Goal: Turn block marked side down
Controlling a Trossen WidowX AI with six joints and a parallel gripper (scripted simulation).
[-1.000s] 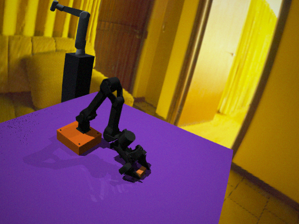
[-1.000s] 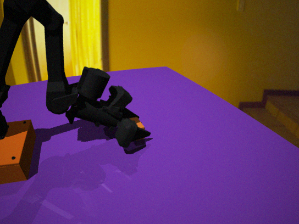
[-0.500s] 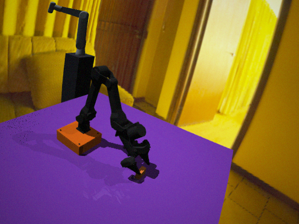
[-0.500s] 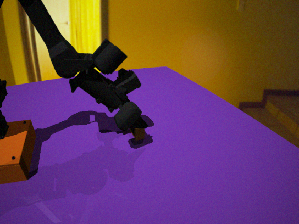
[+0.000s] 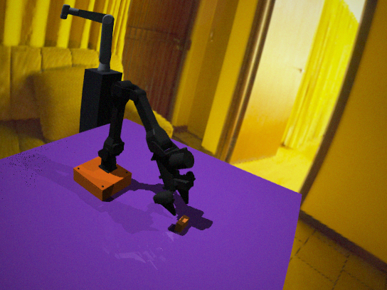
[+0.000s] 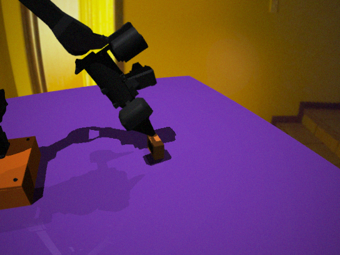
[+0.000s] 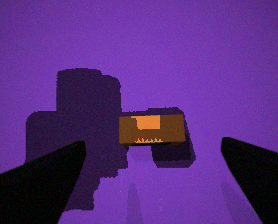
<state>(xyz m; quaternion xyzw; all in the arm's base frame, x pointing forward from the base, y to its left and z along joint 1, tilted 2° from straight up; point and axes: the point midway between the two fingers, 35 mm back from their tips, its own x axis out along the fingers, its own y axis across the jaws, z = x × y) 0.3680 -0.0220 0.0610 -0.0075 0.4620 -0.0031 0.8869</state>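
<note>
Now: gripper tip 10 mm short of the orange block and 60 mm above it.
</note>
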